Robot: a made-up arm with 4 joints.
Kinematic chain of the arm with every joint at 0, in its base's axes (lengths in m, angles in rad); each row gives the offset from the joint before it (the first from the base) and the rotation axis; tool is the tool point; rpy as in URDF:
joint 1: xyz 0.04 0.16 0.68 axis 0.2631 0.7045 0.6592
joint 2: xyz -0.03 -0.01 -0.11 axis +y
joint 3: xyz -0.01 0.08 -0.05 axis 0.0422 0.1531 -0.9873
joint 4: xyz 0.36 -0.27 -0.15 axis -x
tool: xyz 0.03 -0.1 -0.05 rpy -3.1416 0 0
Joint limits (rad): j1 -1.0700..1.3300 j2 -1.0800..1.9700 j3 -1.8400..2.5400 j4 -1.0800..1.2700
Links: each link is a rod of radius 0.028 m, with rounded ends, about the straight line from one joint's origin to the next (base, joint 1, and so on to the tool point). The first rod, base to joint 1, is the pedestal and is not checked.
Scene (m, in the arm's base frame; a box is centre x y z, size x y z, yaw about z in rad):
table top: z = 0
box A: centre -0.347 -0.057 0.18 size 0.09 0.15 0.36 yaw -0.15
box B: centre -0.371 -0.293 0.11 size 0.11 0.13 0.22 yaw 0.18
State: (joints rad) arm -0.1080 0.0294 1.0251 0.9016
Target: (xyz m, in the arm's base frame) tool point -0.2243 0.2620 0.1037
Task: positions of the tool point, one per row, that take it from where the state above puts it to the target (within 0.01 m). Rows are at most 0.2 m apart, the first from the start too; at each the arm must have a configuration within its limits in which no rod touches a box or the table.
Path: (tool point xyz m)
1: -0.2150 -0.2140 0.3287
2: -0.2224 -0.1265 0.2387
3: -0.1437 -0.0510 0.1435
4: 0.0074 -0.0147 0.0843
5: -0.0989 0.1297 0.0601
6: -0.2243 0.2620 0.1037

